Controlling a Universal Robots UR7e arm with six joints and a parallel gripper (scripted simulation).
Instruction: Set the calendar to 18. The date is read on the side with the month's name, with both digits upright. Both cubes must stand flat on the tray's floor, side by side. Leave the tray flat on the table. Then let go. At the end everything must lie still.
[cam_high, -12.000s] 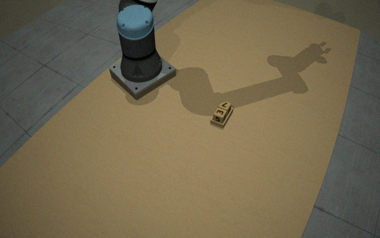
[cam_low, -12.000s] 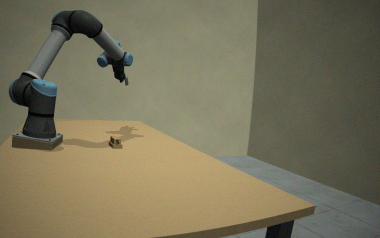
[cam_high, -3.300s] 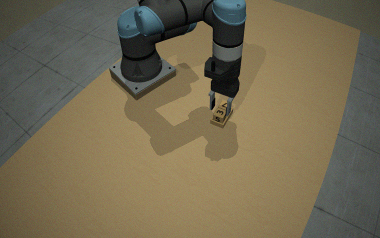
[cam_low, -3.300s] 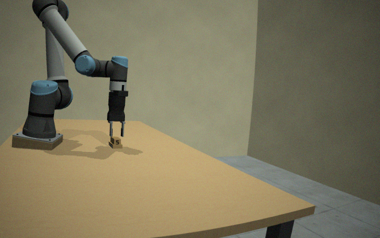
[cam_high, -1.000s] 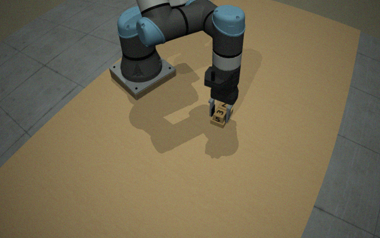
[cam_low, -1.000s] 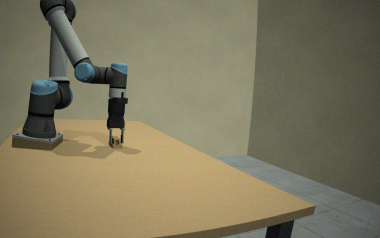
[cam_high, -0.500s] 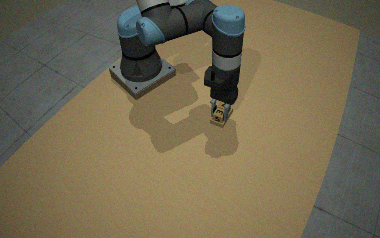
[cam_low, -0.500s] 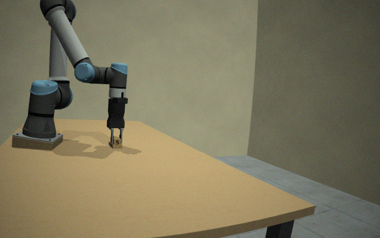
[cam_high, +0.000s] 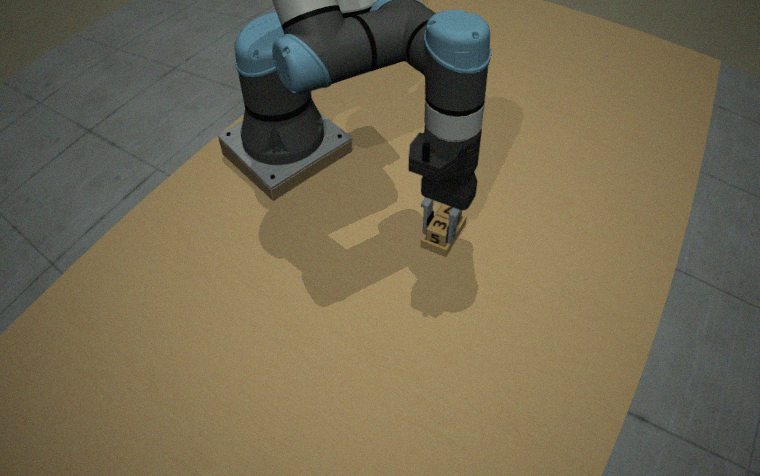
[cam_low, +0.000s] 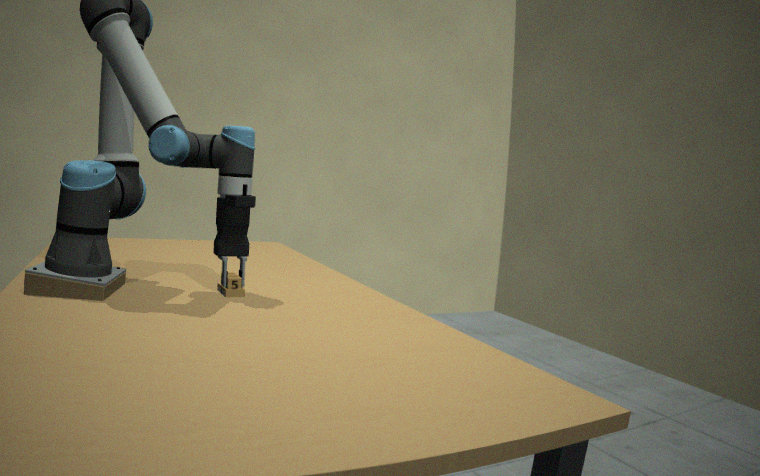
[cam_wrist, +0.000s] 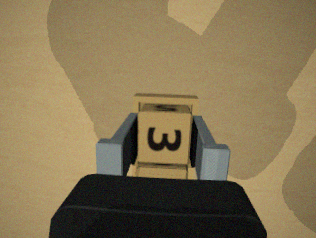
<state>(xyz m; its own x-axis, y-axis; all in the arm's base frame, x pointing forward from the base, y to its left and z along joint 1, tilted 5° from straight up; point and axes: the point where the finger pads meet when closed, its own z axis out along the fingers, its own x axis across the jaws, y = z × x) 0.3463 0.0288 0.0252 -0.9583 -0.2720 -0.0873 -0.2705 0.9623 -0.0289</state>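
The wooden tray lies 1 cm behind my hand, 2 cm to the left of it and 3 cm below it.
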